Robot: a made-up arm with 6 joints. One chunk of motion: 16 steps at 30 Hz.
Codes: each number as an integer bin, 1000 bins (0 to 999) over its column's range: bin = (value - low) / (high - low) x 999, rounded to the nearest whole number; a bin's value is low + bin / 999 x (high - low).
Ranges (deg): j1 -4..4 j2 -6..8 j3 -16..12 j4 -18..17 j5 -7..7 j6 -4..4
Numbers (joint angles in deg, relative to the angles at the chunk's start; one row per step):
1: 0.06 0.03 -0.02 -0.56 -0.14 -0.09
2: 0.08 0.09 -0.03 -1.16 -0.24 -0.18
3: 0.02 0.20 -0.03 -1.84 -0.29 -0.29
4: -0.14 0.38 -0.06 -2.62 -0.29 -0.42
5: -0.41 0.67 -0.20 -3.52 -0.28 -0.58
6: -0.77 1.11 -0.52 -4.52 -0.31 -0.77
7: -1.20 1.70 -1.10 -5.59 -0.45 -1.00
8: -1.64 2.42 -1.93 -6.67 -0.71 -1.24
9: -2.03 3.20 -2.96 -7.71 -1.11 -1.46
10: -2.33 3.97 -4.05 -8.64 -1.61 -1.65
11: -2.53 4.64 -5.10 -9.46 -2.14 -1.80
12: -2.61 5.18 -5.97 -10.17 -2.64 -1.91
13: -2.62 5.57 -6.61 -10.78 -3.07 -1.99
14: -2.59 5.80 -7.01 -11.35 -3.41 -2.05
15: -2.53 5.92 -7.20 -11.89 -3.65 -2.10
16: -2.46 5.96 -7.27 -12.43 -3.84 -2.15
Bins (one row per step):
1: 507 430 570 498 490 488
2: 509 435 570 481 482 477
3: 502 442 570 461 479 463
4: 482 455 569 439 479 447
5: 448 476 564 413 480 427
6: 403 507 552 385 477 403
7: 350 549 532 354 467 375
8: 295 601 502 323 449 345
9: 246 656 465 294 420 317
10: 209 711 426 267 385 293
11: 184 759 389 244 347 275
12: 174 798 358 223 311 261
13: 172 826 335 206 280 251
14: 176 842 321 190 256 244
15: 184 851 314 174 239 237
16: 192 853 311 159 225 231

